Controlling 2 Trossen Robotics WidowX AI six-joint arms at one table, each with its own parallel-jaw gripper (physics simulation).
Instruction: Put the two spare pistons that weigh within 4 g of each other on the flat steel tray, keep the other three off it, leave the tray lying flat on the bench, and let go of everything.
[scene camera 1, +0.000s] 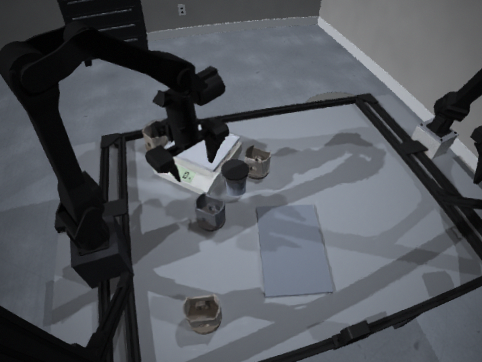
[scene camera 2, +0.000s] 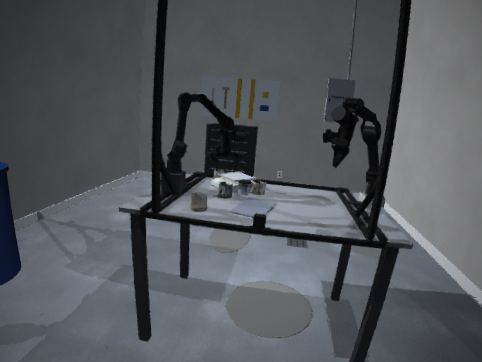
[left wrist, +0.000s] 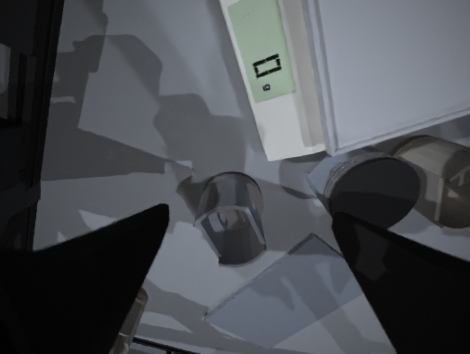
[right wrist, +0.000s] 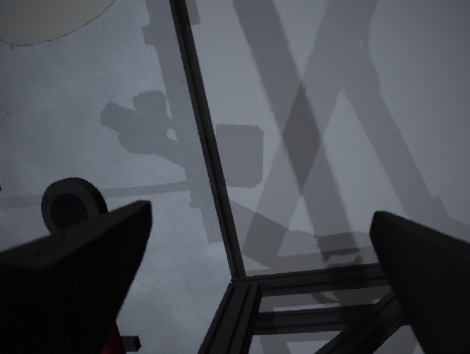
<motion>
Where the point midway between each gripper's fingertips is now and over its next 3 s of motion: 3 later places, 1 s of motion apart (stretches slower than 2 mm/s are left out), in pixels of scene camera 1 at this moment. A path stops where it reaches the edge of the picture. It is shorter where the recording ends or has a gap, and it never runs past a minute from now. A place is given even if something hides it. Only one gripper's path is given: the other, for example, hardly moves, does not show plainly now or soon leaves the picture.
My left gripper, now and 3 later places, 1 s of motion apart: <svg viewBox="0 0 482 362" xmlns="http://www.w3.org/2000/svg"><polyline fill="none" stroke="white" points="195,171 193,172 195,195 197,205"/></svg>
</motion>
